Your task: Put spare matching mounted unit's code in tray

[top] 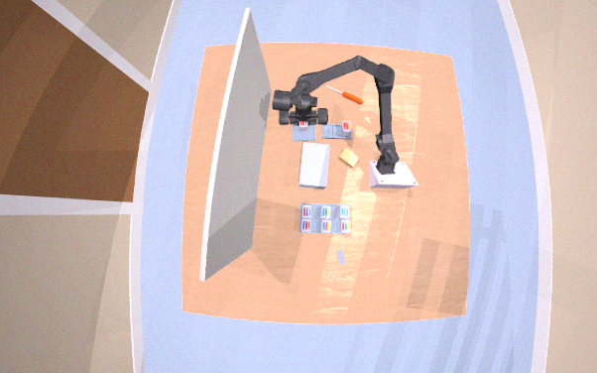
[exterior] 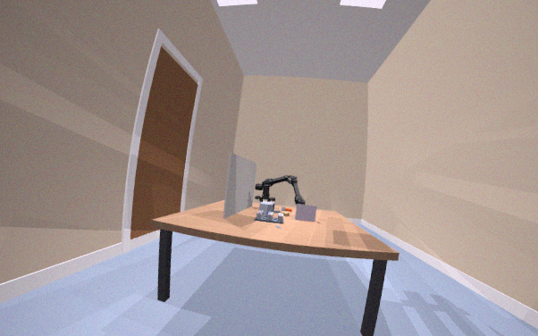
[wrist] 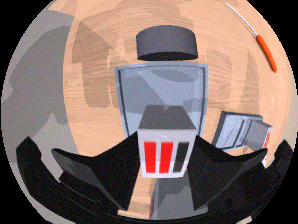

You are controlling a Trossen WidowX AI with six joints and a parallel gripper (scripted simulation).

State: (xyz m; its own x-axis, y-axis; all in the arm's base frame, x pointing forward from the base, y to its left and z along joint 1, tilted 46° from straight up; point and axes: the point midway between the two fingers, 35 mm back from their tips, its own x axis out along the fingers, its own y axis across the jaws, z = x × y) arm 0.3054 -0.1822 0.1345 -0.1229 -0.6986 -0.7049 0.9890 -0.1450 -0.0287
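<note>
Right now the flat grey tray is 3 cm below my gripper tip. Also, from my gripper tip: tall grey panel (20 cm ahead, 14 cm to the left, 20 cm above); low grey holder (14 cm behind, 3 cm to the left, 2 cm below).
</note>
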